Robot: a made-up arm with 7 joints.
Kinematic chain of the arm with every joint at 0, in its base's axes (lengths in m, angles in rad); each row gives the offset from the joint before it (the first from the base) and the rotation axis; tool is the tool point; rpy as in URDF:
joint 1: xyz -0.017 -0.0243 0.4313 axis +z
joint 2: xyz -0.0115 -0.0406 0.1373 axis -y
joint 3: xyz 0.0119 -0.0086 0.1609 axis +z
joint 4: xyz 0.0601 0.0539 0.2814 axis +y
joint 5: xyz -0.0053 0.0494 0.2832 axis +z
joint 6: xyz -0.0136 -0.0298 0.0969 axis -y
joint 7: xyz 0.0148 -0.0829 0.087 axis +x
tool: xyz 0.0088 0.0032 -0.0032 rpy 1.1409 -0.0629 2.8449
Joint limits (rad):
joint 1: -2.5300..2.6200
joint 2: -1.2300..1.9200
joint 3: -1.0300..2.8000
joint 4: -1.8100..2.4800
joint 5: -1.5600..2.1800
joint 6: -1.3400..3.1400
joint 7: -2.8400..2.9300
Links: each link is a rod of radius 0.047 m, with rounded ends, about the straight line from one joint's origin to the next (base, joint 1, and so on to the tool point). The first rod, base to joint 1, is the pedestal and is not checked.
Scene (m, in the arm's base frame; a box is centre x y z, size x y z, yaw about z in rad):
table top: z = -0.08
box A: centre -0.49 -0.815 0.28 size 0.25 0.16 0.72 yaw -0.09
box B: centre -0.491 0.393 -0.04 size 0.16 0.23 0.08 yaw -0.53
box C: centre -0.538 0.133 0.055 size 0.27 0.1 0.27 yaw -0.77
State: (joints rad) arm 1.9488 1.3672 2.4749 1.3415 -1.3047 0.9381 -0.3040
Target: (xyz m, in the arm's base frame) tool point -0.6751 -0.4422 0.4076
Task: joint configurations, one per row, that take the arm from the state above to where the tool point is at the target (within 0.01 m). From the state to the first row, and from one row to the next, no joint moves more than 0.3 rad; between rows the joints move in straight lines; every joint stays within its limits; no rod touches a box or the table.
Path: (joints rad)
1: 1.6705 1.5001 2.4209 1.4215 -1.2382 0.7125 -0.5777
2: 1.3922 1.6330 2.3669 1.5016 -1.1718 0.4869 -0.8514
3: 1.1140 1.7660 2.3129 1.5816 -1.1053 0.2613 -1.1251
4: 1.0789 1.6236 2.2194 1.5285 -1.1483 0.4530 -0.8514
5: 1.0438 1.4812 2.1258 1.4753 -1.1913 0.6448 -0.5778
6: 1.0087 1.3389 2.0323 1.4222 -1.2343 0.8365 -0.3041

